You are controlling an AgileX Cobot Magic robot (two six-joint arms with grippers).
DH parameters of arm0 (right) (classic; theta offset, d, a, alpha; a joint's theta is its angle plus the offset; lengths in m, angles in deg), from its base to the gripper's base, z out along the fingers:
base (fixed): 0 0 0 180
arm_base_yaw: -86.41 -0.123 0 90
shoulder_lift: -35.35 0 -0.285 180
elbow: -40.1 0 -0.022 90
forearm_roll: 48.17 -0.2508 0 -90
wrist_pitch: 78.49 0 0.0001 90
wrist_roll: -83.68 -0.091 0 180
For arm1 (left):
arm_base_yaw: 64.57 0.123 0 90
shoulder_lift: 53.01 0 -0.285 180
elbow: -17.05 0 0.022 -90
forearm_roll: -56.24 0.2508 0 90
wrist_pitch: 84.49 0 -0.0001 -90
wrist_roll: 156.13 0.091 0 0
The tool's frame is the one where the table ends.
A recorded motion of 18 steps. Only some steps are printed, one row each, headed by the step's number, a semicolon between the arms.
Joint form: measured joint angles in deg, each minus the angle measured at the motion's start. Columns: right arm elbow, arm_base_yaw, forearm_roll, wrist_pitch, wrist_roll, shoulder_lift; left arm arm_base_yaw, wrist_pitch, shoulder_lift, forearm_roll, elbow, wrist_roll.
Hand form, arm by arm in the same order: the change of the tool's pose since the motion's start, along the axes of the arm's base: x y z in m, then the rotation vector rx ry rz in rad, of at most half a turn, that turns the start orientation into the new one. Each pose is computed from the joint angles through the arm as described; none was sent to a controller.
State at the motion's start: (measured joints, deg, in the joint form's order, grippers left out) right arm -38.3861 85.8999 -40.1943 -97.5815 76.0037 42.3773; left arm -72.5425 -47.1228 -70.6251 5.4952 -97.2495 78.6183
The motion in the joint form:
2: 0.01 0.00 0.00 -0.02 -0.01 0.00; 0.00 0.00 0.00 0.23 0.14 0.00
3: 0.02 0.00 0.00 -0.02 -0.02 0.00; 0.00 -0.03 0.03 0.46 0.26 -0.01
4: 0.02 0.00 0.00 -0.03 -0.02 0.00; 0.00 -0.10 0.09 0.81 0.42 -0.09
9: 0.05 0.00 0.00 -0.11 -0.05 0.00; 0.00 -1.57 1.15 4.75 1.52 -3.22
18: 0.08 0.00 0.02 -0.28 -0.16 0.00; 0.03 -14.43 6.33 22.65 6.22 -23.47
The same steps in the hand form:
2: 0.0000 0.0000 0.0000 0.0002 0.0002 -0.0001; 0.0001 0.0001 -0.0010 0.0043 0.0019 0.0005
3: 0.0000 0.0000 0.0001 0.0003 0.0000 -0.0001; 0.0002 0.0003 -0.0017 0.0082 0.0026 0.0014
4: 0.0000 0.0000 0.0001 0.0003 0.0002 -0.0002; 0.0002 0.0006 -0.0028 0.0132 0.0036 0.0034
9: -0.0001 0.0000 0.0001 0.0009 0.0010 -0.0005; 0.0008 0.0044 -0.0094 0.0342 0.0086 0.0467
18: -0.0001 -0.0001 0.0000 0.0024 0.0033 -0.0014; 0.0067 0.0254 -0.0249 -0.0091 -0.0617 0.3180

